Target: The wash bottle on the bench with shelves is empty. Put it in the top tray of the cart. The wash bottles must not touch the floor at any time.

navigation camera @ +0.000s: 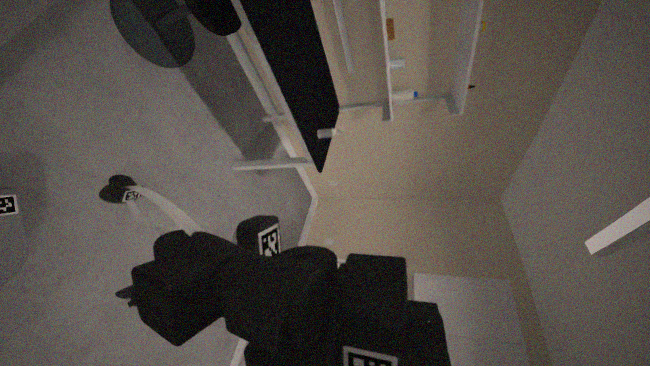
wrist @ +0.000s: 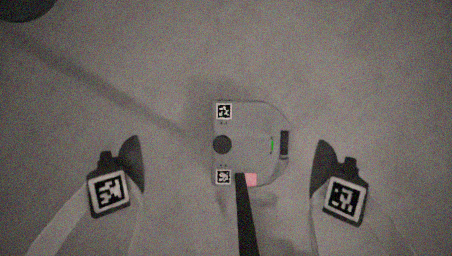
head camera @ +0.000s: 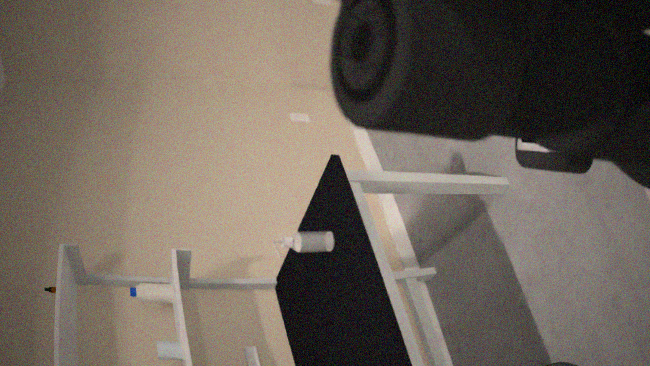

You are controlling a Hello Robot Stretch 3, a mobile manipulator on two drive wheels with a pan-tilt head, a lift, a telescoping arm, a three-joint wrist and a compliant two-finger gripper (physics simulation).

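Frame: origin at the robot's base, x back, y down, z right, level; millimetres.
Seen in the pictures: gripper, between the fingertips: (navigation camera: 121, 239) (wrist: 227, 157); robot's base, origin of its link: (wrist: 224, 137).
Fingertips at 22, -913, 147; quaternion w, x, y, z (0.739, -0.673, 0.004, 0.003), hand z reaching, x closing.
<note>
Pixels of each thing's middle, then the offset from my fingertips to it, as dx, dy, dz. "spot": a spot on its surface instead. Level surfaces: height alone.
- wash bottle, middle of its body: (head camera: 302, 245) (navigation camera: 331, 131) -302, +64, +1113
- black bench top, height of its surface: dy +151
- blue-capped white bottle, middle of its body: (head camera: 151, 292) (navigation camera: 404, 95) -584, -395, +1498
- bench leg, a spot on its surface: (head camera: 435, 182) spot: -115, +516, +1116
The wash bottle (head camera: 314, 242) (navigation camera: 326, 133) is a pale, translucent cylinder with a narrow white top. It stands on the black bench top (head camera: 340, 300) (navigation camera: 295, 55) near the bench's end; both look turned in the rotated pictures. My gripper (navigation camera: 121, 242) (wrist: 227, 157) is open, its two fingers wide apart with nothing between them. It is over the floor, away from the bench and apart from the bottle. In the head camera the dark wrist fills the upper right and the fingertips are hidden. The cart does not show in these views.
White shelves (head camera: 67, 310) (navigation camera: 470, 55) rise over the bench, holding a blue-capped white bottle (head camera: 154, 292) (navigation camera: 403, 95) and other small items. A bench leg (head camera: 435, 182) (navigation camera: 265, 164) stands at the near end. My base (wrist: 250, 135) is below the gripper. A dark round object (navigation camera: 150, 35) is beside the bench.
</note>
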